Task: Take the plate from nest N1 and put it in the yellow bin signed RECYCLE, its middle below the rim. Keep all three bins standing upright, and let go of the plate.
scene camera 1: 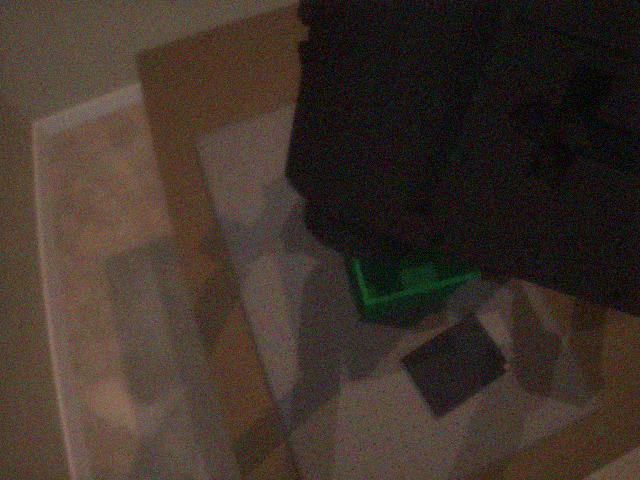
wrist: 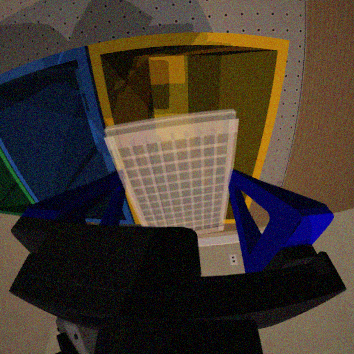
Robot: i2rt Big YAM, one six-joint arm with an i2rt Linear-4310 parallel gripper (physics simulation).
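Frame: origin at the arm's base, x ahead, y left, z up, level; millimetres.
Where they show: gripper, fingertip midpoint: (wrist: 176, 175).
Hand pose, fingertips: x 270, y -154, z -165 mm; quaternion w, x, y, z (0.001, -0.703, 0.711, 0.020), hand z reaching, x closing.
After its pixels a point has its place.
A pale, clear plate (wrist: 175, 175) @(x 272, y -153, z -162 mm) with a grid of wells is held between the two blue fingers of my gripper (wrist: 176, 175) @(x 270, y -154, z -165 mm), in the wrist view. The gripper is shut on its two sides. The yellow bin (wrist: 282, 75) @(x 346, y -227, z -179 mm) shows behind the plate, and the plate covers the lower middle of its opening. Whether any of the plate is below the rim I cannot tell. The bin's sign does not show. In the scene view the dark arm hides the gripper, the plate and the yellow bin. Nest N1 cannot be made out.
A blue bin (wrist: 90, 110) @(x 320, y -89, z -179 mm) stands directly left of the yellow bin in the wrist view. The green bin (scene camera 1: 413, 286) @(x 237, y 120, z -356 mm) (wrist: 11, 192) @(x 186, y 150, z -221 mm) is beyond it. A dark square pad (scene camera 1: 454, 365) @(x 206, y 280, z -347 mm) lies on the perforated grey board (scene camera 1: 377, 428) @(x 366, y 353, z -359 mm) (wrist: 250, 20) @(x 419, y -263, z -359 mm), near the green bin.
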